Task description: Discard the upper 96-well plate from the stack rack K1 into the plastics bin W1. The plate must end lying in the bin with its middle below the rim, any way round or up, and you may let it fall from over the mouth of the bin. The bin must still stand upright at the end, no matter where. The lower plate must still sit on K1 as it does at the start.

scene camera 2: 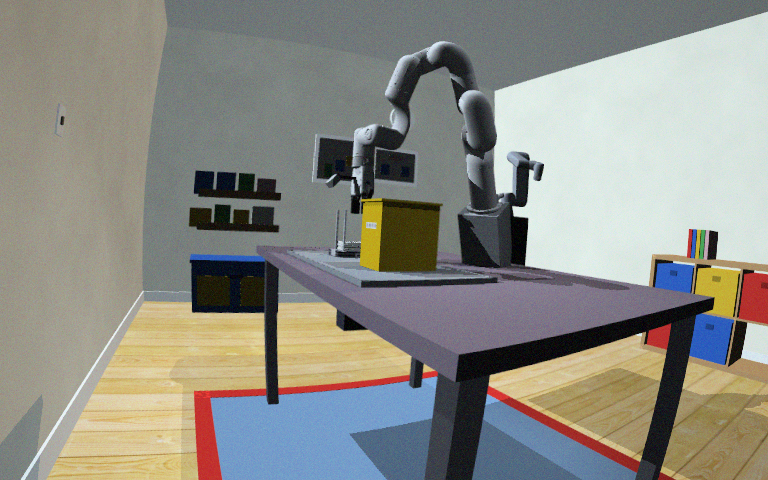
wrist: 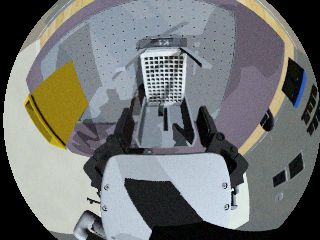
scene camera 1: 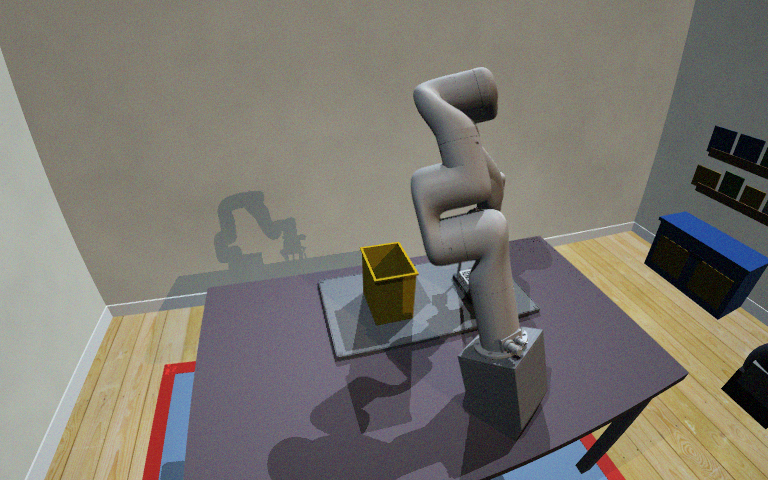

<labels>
yellow plastics bin W1: scene camera 2; wrist 59, 101; scene camera 1
same spot on yellow plastics bin W1: [scene camera 2: 397, 235] = [scene camera 1: 365, 278]
</labels>
